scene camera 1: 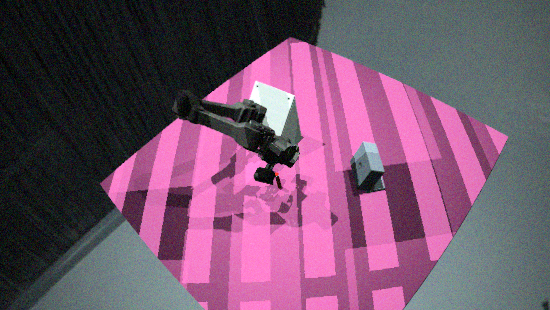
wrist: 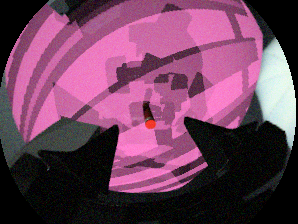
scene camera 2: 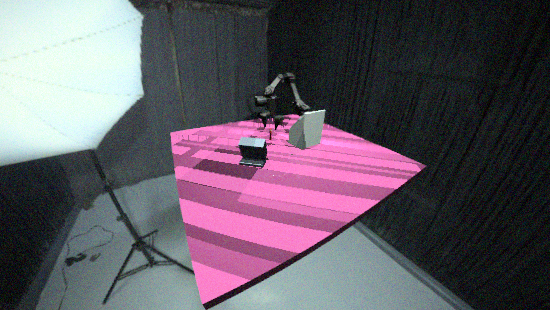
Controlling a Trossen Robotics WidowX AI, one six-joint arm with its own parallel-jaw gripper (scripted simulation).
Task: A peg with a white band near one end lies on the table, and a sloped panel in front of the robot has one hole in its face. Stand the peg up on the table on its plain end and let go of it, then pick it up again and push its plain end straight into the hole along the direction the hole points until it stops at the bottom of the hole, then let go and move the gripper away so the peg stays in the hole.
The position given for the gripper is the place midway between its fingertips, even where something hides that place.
The gripper (wrist: 152, 124) is open and holds nothing. Further things: a grey box (scene camera 1: 371, 170).
